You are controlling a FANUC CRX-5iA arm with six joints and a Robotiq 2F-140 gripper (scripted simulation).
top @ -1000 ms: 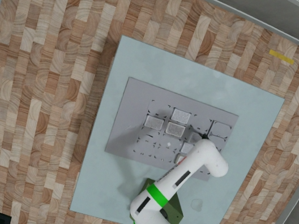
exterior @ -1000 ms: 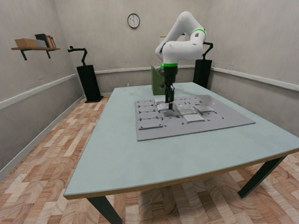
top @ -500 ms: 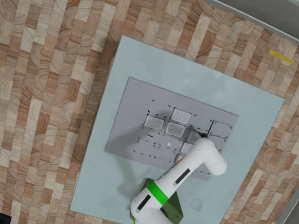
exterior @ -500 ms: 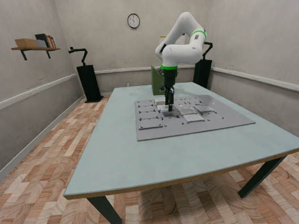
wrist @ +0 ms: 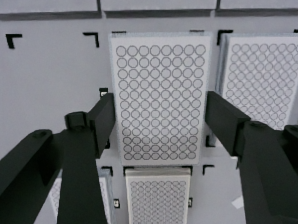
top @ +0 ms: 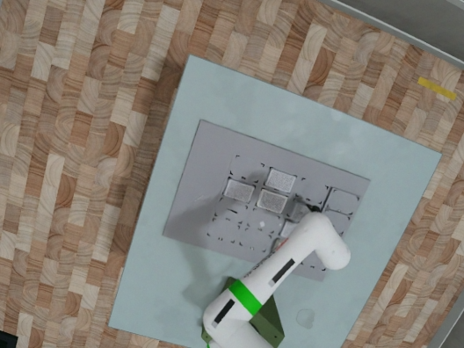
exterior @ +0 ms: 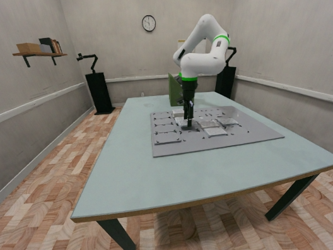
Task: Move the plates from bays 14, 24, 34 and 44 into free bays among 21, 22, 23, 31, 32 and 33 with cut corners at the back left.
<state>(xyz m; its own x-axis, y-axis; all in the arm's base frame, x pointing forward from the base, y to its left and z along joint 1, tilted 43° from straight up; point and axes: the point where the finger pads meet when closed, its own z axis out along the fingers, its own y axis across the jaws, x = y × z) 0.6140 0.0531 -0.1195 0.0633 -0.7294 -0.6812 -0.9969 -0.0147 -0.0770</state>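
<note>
The small white round thing lies 10 cm behind my hand, 7 cm to the left of it and 6 cm below it. Round my hand: sealed 96-well plate 2 cm below; then small white patch 16 cm to the left, 13 cm behind, 6 cm below; then sealed deep-well block 21 cm behind, 4 cm below, 1 cm to the right.
</note>
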